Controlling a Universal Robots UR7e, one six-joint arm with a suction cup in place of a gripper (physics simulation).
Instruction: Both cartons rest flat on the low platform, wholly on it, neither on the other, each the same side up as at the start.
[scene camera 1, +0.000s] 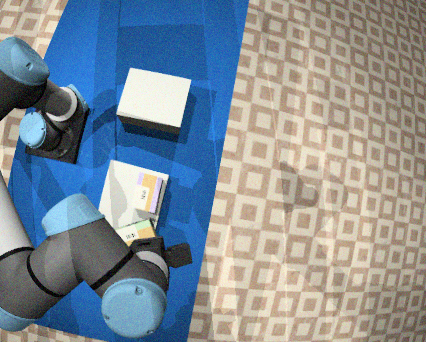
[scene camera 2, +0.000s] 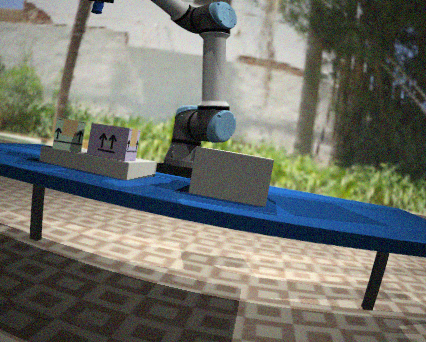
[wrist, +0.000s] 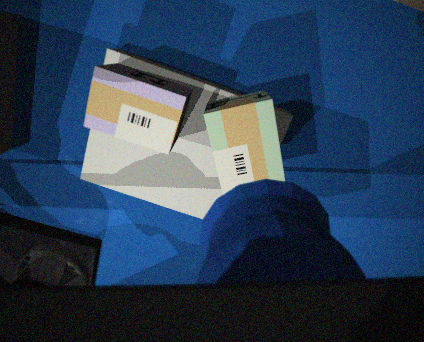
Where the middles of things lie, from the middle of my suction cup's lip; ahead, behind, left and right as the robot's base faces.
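The low platform (scene camera 1: 117, 196) is 470 mm below my suction cup, 130 mm behind it and 60 mm to the left of it, as I see it.
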